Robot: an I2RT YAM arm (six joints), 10 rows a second.
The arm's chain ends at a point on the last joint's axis. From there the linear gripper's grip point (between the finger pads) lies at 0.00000 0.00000 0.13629 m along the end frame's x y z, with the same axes.
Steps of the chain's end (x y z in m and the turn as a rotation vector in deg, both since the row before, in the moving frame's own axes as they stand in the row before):
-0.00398, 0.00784, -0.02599, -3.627, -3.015, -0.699
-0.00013, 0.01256, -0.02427, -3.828, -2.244, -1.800
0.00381, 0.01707, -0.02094, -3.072, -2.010, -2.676
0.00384, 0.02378, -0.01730, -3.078, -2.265, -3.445
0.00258, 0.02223, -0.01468, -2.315, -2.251, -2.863
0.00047, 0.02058, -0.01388, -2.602, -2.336, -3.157
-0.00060, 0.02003, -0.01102, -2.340, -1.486, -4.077
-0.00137, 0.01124, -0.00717, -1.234, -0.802, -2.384
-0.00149, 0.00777, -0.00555, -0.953, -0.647, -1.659
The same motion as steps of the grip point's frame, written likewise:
-0.01109, 0.01650, -0.02645, -3.627, -3.015, -0.699
-0.00532, 0.02174, -0.02468, -3.828, -2.244, -1.800
-0.00080, 0.02448, -0.02122, -3.072, -2.010, -2.676
-0.00132, 0.03125, -0.01760, -3.078, -2.265, -3.445
-0.00263, 0.02787, -0.01490, -2.315, -2.251, -2.863
-0.00491, 0.02692, -0.01413, -2.602, -2.336, -3.157
-0.00393, 0.02571, -0.01118, -2.340, -1.486, -4.077
-0.00322, 0.01421, -0.00721, -1.234, -0.802, -2.384
-0.00300, 0.01006, -0.00558, -0.953, -0.647, -1.659

